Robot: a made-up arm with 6 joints.
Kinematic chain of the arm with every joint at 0, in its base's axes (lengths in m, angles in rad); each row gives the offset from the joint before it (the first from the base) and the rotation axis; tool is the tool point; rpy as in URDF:
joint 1: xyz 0 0 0.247 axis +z
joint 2: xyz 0 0 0 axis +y
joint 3: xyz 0.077 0 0.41 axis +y
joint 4: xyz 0.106 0 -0.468 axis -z
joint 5: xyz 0 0 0 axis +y
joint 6: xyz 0.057 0 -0.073 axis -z
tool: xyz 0 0 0 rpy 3.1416 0 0
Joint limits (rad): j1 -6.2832..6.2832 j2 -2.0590..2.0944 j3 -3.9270..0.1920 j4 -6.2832..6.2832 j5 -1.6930..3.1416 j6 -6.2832..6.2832
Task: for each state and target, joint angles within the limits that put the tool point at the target. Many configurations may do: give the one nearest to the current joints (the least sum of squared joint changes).
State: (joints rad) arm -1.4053 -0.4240 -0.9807 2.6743 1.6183 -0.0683
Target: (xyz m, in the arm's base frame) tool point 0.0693 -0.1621 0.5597
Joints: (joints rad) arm -1.4023 -1.2176 -0.1993 2.6263 1.7859 -0.0683
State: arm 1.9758 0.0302 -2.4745 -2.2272 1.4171 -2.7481
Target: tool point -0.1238 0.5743 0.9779
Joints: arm 1.8784 0.1945 -2.1741 -2.1710 1.4835 -2.7481
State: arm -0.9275 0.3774 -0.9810 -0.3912 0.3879 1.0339
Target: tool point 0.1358 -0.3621 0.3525
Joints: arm -1.2246 -0.4295 -0.3831 -0.3903 0.5245 1.0339
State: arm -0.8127 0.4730 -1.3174 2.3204 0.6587 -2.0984
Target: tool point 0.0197 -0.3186 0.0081
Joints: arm -1.4539 0.4994 -0.4371 2.3198 0.4006 -2.0984
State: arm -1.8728 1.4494 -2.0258 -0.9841 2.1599 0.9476
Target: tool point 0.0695 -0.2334 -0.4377
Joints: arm -1.0442 1.9452 -1.6277 -0.6692 2.1429 0.9476
